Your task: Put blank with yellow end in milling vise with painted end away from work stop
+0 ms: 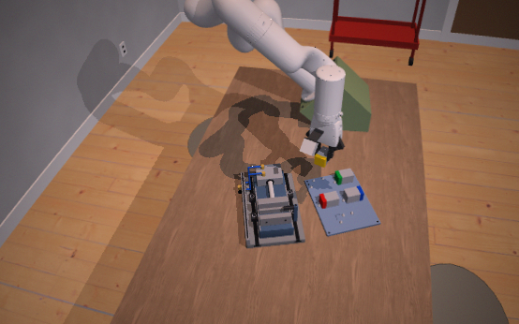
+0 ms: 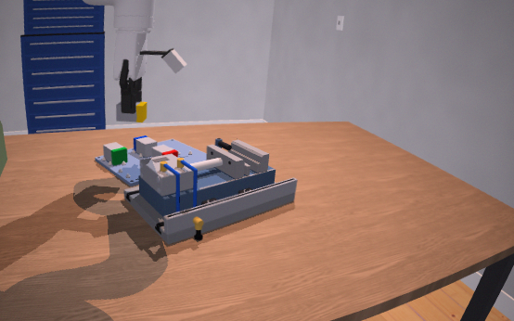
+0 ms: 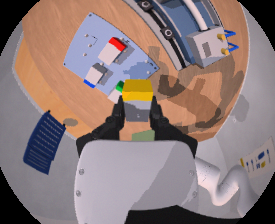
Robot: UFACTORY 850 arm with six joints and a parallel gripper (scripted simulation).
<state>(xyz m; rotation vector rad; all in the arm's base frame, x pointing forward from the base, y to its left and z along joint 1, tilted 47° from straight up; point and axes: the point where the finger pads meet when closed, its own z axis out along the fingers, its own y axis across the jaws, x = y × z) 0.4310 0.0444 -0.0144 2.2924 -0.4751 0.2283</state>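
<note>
My hand is 2 cm above the yellow-ended blank. Also, from my hand: green-ended blank: 3 cm behind, 8 cm to the left, 15 cm below; then red-ended blank: 8 cm ahead, 3 cm to the left, 15 cm below; then blue-ended blank: 5 cm ahead, 12 cm to the left, 15 cm below.
</note>
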